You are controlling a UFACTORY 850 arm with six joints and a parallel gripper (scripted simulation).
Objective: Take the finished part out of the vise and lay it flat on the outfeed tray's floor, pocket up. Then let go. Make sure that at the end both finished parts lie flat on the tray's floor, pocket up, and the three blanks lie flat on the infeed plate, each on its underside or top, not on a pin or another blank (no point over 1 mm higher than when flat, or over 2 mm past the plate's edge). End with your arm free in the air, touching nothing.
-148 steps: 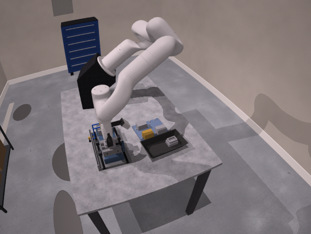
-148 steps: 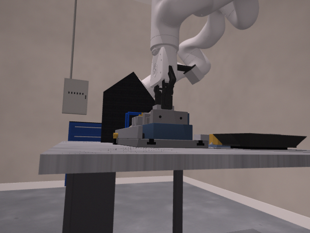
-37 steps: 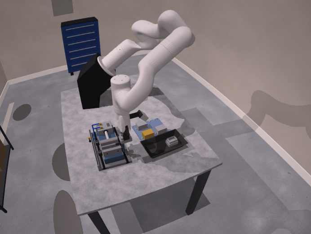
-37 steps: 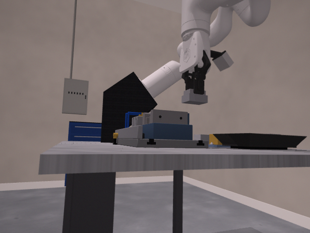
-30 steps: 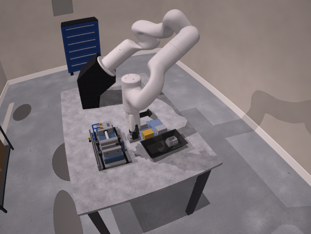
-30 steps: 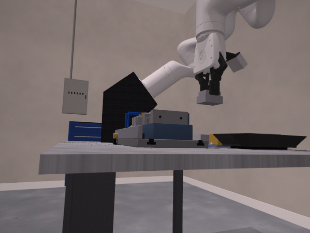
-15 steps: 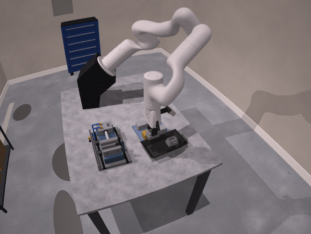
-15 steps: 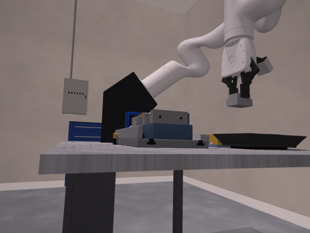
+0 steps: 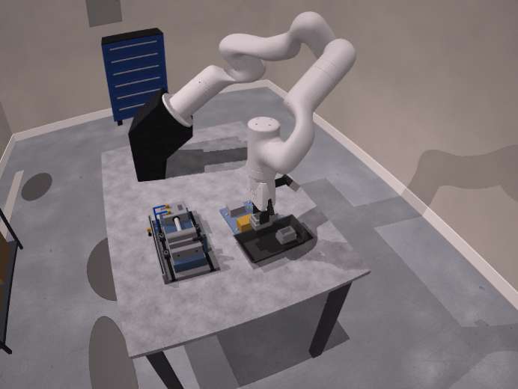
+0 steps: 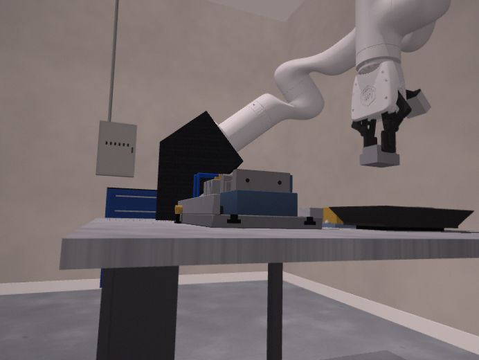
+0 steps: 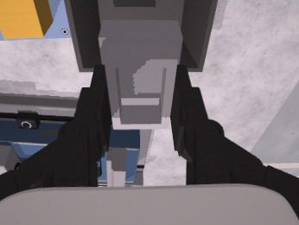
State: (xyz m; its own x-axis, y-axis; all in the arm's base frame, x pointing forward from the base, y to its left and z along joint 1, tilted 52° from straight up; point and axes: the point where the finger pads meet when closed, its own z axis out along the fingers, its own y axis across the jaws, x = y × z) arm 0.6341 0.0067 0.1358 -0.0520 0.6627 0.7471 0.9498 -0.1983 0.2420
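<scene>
Right now my hand is 14 cm above the yellow block and 12 cm past it. Round my hand: vise 24 cm to the right, 13 cm below, 12 cm behind.
</scene>
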